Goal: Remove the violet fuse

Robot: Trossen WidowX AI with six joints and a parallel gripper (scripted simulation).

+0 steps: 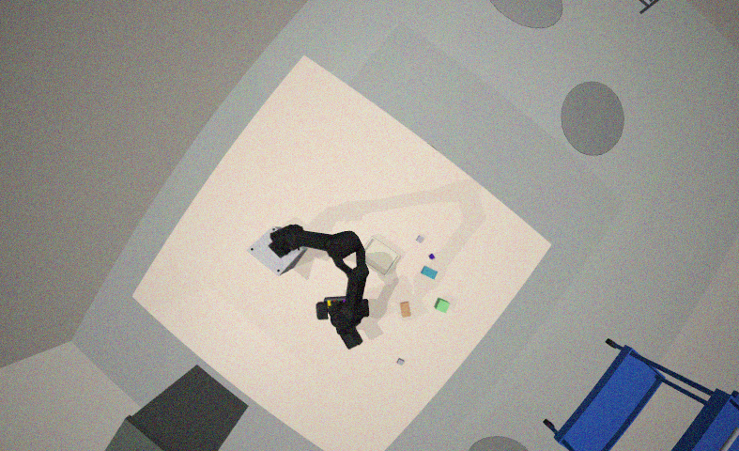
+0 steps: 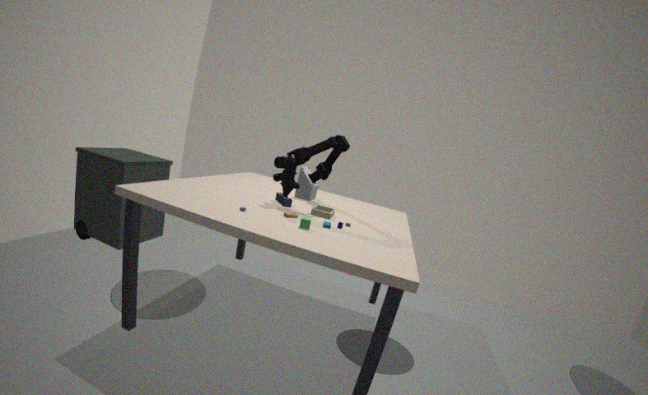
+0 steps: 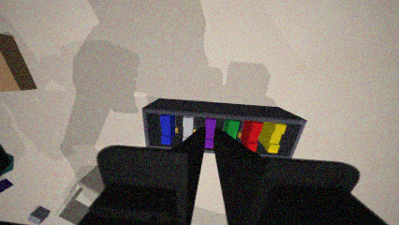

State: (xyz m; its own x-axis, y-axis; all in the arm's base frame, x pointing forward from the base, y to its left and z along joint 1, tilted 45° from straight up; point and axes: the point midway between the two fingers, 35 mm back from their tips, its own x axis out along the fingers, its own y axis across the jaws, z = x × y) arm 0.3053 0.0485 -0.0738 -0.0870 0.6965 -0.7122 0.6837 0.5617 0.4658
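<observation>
My gripper tip is 2 cm to the right of the white fuse, 1 cm short of it and 1 cm above it. From my gripper tip the other things lie so: green fuse (1 cm to the right, 1 cm below, 1 cm behind); then red fuse (3 cm to the right, 3 cm behind, 1 cm below); then violet fuse (1 cm below).
</observation>
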